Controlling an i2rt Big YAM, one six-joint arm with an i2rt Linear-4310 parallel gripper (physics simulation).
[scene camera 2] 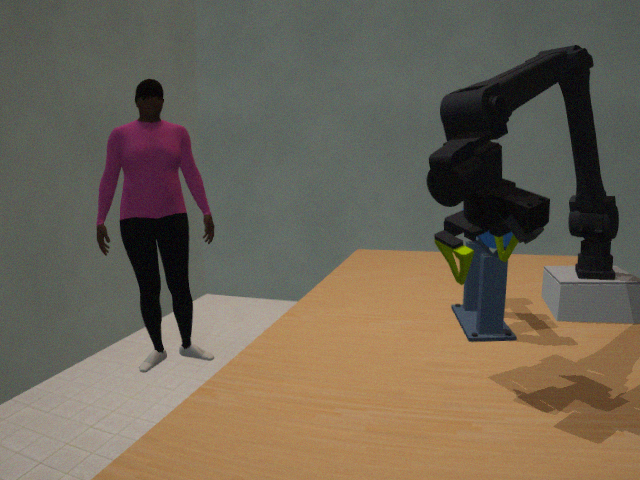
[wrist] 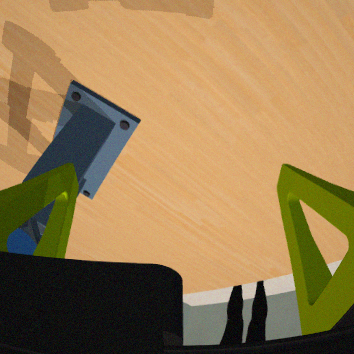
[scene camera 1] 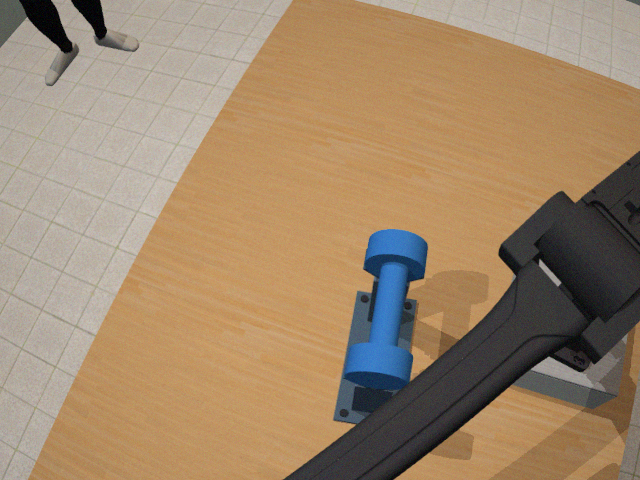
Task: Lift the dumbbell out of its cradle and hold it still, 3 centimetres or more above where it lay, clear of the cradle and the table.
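Where they show: gripper, between the fingertips: (scene camera 2: 482, 271) (wrist: 177, 174); arm's base, origin of its link: (scene camera 2: 594, 274).
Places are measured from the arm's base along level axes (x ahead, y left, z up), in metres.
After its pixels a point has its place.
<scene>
A blue dumbbell (scene camera 1: 391, 304) @(x 0.255, y 0.165, z 0.151 m) (scene camera 2: 494, 239) @(x 0.229, y 0.255, z 0.113 m) (wrist: 21, 242) @(x 0.230, y 0.255, z 0.105 m) rests along the top of its blue-grey cradle (scene camera 1: 360, 325) @(x 0.308, y 0.131, z -0.084 m) (scene camera 2: 492, 294) @(x 0.227, y 0.251, z 0.001 m) (wrist: 111, 152) @(x 0.281, y 0.213, z -0.084 m), which stands upright on the table. The cradle has a bolted base plate and two posts. My gripper (scene camera 2: 482, 271) @(x 0.229, y 0.436, z 0.090 m) (wrist: 177, 174) @(x 0.229, y 0.436, z 0.090 m) is open, with green fingers spread wide and nothing between them. In scene camera 2 the fingers overlap the cradle's top and hide much of the dumbbell. In the wrist view the cradle and a bit of the dumbbell lie at the left, partly behind the left finger. Scene camera 1 does not show the fingers.
The black arm (scene camera 1: 439, 392) @(x 0.163, y 0.315, z 0.441 m) (scene camera 2: 527, 85) @(x 0.165, y 0.395, z 0.385 m) crosses the lower right of scene camera 1, over a corner of the cradle's base. Its grey mounting block (scene camera 1: 560, 383) @(x -0.019, y 0.083, z -0.015 m) (scene camera 2: 584, 302) @(x 0.026, y 0.091, z -0.046 m) stands right of the cradle. A person (scene camera 2: 152, 170) stands beyond the table's left edge.
</scene>
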